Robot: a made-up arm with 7 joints. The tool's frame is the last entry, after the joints.
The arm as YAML. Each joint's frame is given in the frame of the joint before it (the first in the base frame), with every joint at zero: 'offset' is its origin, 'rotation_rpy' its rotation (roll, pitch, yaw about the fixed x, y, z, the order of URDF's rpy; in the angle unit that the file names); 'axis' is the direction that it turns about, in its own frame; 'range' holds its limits. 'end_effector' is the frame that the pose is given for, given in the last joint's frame.
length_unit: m
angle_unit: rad
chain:
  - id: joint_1
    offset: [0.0, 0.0, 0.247]
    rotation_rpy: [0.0, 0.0, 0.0]
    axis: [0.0, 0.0, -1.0]
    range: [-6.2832, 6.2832]
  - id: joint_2
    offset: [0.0, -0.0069, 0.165]
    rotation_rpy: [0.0, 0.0, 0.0]
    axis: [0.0, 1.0, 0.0]
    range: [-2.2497, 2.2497]
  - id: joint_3
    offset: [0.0, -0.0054, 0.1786]
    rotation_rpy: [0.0, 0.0, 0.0]
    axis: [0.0, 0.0, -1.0]
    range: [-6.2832, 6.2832]
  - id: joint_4
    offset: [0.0, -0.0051, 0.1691]
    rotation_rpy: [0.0, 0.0, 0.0]
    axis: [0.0, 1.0, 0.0]
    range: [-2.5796, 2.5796]
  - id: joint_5
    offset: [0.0, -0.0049, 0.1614]
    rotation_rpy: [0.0, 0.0, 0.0]
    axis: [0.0, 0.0, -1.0]
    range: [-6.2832, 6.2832]
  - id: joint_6
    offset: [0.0, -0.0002, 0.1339]
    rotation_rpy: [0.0, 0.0, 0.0]
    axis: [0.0, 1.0, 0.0]
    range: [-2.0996, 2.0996]
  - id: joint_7
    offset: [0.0, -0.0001, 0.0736]
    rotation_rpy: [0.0, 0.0, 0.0]
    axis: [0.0, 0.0, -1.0]
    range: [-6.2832, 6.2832]
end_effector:
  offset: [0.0, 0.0, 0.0]
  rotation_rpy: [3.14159, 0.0, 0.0]
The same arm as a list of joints. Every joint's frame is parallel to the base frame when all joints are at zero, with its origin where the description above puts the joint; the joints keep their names.
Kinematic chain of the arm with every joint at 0, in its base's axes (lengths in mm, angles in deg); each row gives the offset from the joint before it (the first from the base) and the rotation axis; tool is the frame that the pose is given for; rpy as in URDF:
joint_1: xyz 0 0 247 axis -z
joint_2: xyz 0 -6.9 165 axis +y
joint_3: xyz 0 -5.4 178.6 axis -z
joint_4: xyz 0 -5.1 169.1 axis +y
joint_5: xyz 0 -4.9 161.4 axis -z
joint_6: xyz 0 -0.2 133.9 axis +y
joint_7: xyz 0 -0.1 73.6 axis -z
tool: xyz 0 0 0 rpy 180 0 0
Joint limits (deg, base to tool): -360..360 -128.9..128.9 -360..360 -147.8..147.8 -360..360 -120.3..120.3 -360..360

